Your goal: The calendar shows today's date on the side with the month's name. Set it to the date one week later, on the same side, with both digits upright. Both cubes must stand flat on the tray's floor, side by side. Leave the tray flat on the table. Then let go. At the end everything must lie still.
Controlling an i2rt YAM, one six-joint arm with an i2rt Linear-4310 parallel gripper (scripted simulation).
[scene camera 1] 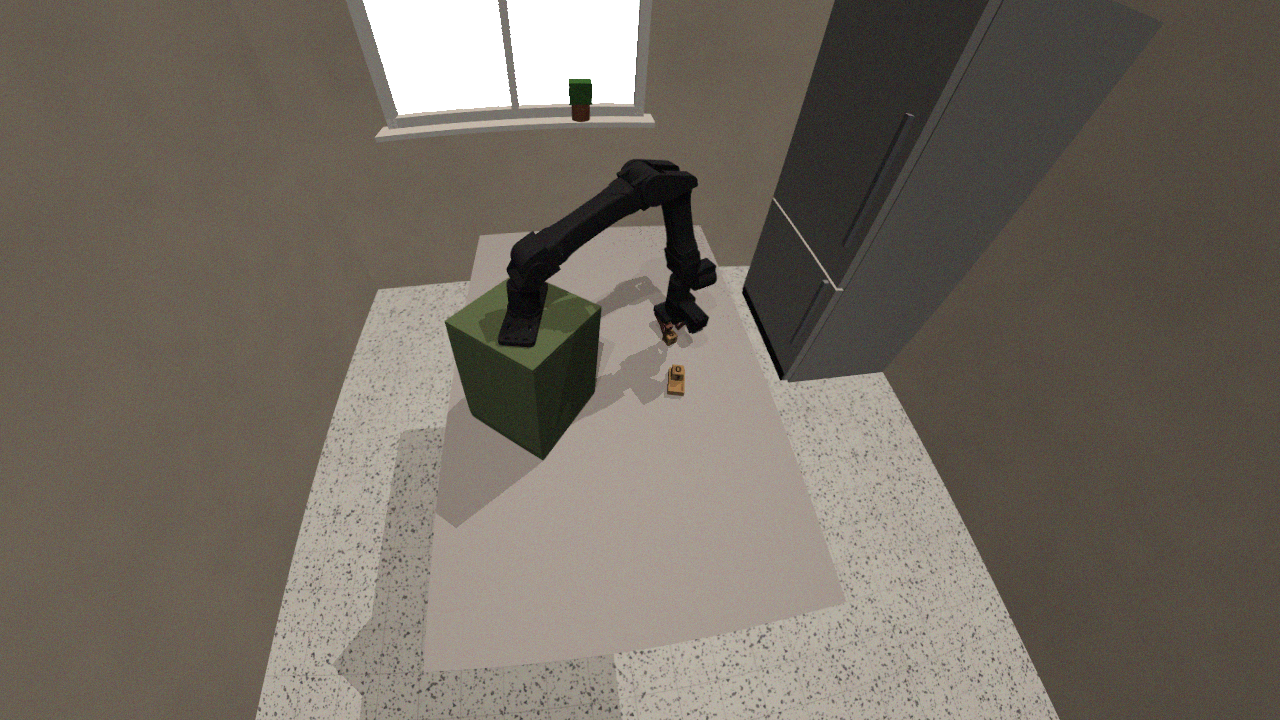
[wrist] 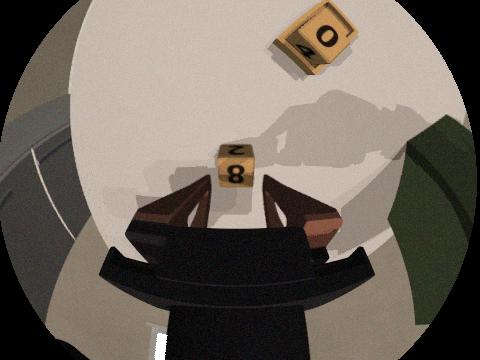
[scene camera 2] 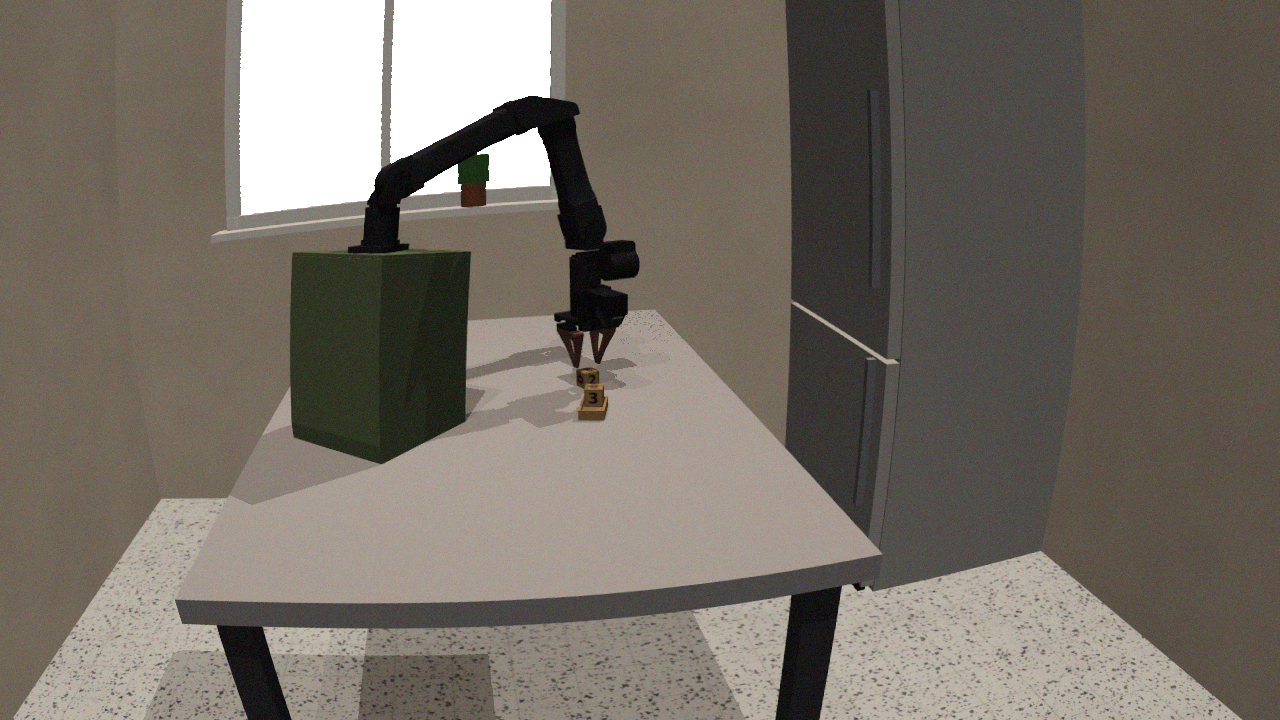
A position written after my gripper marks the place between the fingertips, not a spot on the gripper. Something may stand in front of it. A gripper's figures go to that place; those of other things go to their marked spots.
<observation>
My gripper (wrist: 236,180) is 13 cm from the lens. A wooden cube (wrist: 319,40) is 12 cm from the lens. A wooden cube (wrist: 236,162) is 13 cm from the lens.
</observation>
